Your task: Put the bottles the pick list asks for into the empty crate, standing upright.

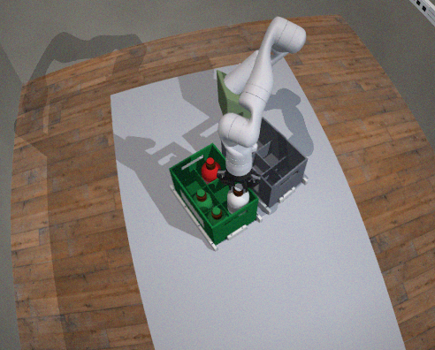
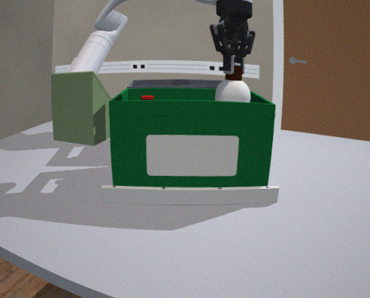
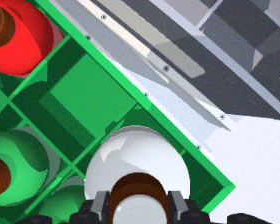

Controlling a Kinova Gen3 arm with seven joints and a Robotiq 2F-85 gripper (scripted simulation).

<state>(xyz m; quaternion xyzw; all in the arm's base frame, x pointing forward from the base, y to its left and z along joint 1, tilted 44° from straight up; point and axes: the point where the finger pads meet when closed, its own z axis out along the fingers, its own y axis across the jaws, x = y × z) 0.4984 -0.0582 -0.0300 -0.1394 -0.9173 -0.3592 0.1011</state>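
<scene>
The white-label bottle lies 70 mm below my hand. The rest, counted from my hand: grey crate (170 mm behind, 150 mm below, 130 mm to the left); green crate (150 mm below, 80 mm to the right, 60 mm behind); red-label bottle (160 mm behind, 140 mm below, 70 mm to the right).
</scene>
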